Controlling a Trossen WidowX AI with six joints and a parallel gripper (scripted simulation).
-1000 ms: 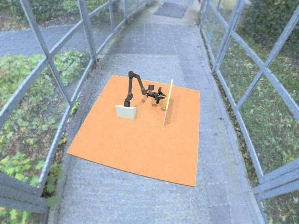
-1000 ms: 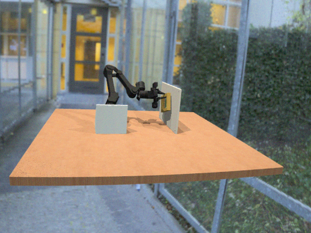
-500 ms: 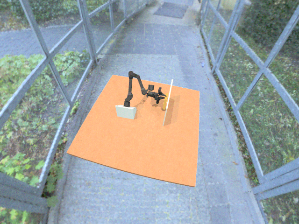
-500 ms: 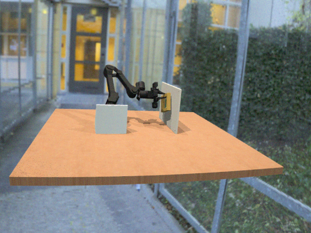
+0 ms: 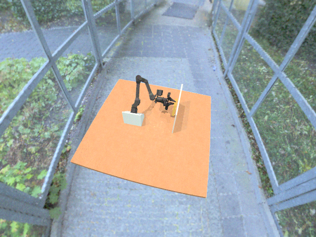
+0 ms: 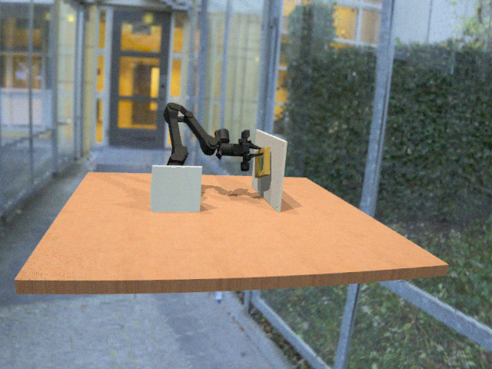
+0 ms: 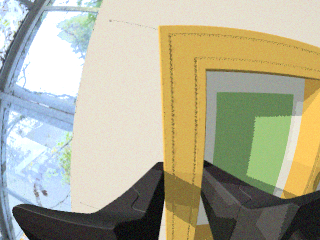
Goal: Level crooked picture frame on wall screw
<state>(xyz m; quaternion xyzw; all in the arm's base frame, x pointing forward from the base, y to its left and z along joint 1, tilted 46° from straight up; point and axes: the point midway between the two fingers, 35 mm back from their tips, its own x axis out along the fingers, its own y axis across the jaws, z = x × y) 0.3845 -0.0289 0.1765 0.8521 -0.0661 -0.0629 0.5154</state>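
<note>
Now: gripper tip 1 cm to the left of the picture frame and 5 cm above it.
</note>
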